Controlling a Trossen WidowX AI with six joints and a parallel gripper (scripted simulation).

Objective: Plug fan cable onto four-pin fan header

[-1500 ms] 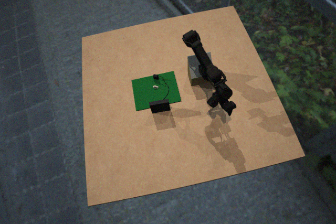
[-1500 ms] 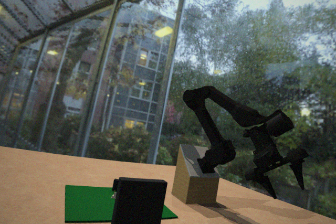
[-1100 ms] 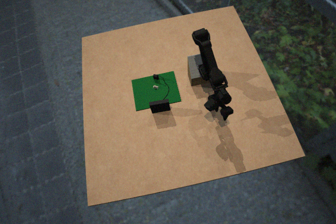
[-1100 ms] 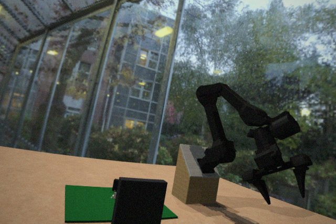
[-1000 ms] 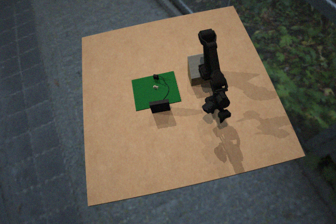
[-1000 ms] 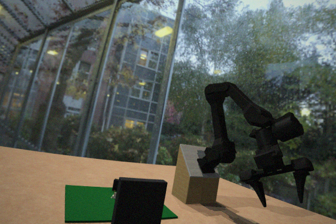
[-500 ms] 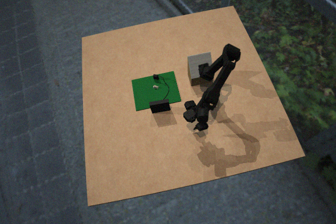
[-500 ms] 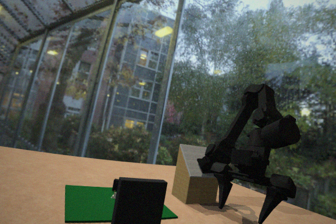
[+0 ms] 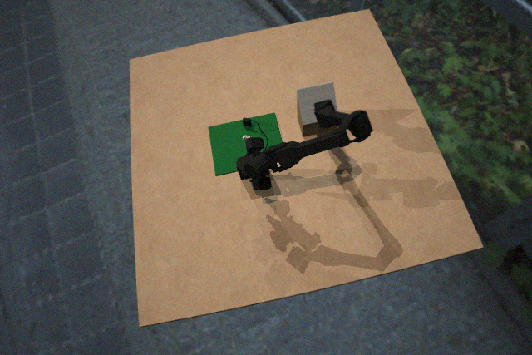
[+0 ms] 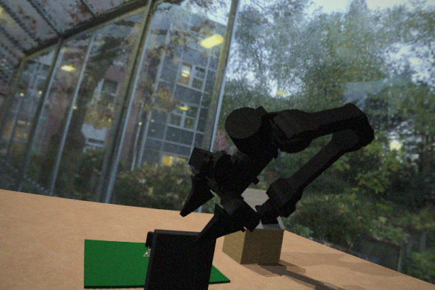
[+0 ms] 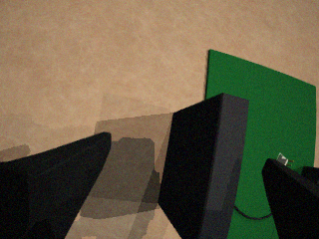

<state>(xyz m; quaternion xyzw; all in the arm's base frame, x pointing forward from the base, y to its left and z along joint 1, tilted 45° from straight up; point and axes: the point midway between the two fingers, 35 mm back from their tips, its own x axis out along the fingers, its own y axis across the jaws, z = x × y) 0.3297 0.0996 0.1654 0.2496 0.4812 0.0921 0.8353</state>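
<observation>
Now: gripper tip 4 cm past the black fan plug, 28 cm to the left of it and 12 cm above it. The rest, counted from my gripper tip: green board (1 cm behind, 19 cm to the right, 15 cm below); then black fan (2 cm behind, 4 cm to the right, 8 cm below); then pale four-pin header (2 cm behind, 21 cm to the right, 14 cm below).
</observation>
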